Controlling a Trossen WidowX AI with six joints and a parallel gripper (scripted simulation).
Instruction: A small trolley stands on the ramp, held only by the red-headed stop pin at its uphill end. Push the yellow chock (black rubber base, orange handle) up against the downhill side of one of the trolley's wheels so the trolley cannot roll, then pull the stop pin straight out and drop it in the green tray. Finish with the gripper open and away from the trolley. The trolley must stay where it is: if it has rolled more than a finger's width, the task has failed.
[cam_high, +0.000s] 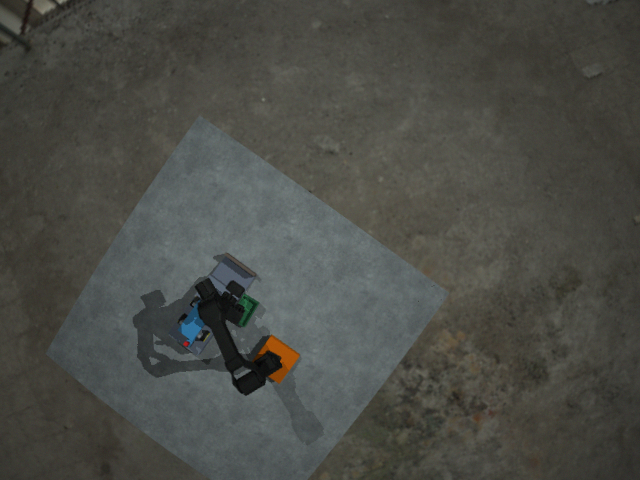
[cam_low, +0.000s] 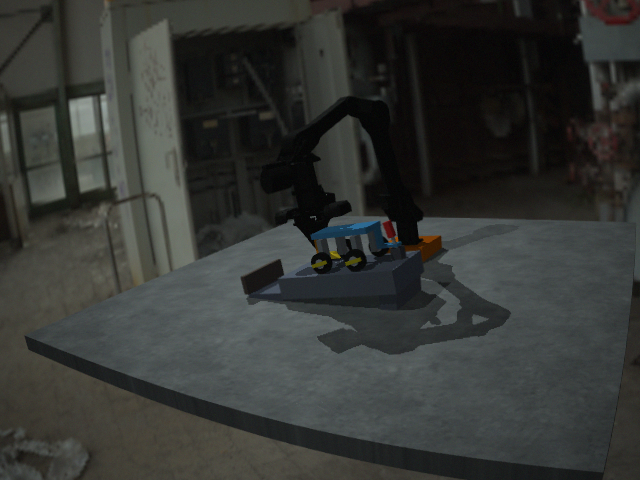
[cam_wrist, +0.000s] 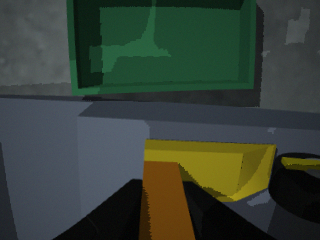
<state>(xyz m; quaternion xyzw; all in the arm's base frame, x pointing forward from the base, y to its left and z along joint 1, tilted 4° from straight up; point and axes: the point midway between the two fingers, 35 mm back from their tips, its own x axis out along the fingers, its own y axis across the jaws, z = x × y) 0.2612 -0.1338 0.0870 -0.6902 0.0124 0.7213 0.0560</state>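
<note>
Now: the yellow chock 2 cm to the left of my gripper tip and 1 cm below it. Also, from my gripper tip: brown end board: 14 cm to the right, 6 cm below, 4 cm ahead; blue-topped trolley: 11 cm to the left, 7 cm ahead, 2 cm above; stop pin: 21 cm to the left, 6 cm ahead, 4 cm above.
</note>
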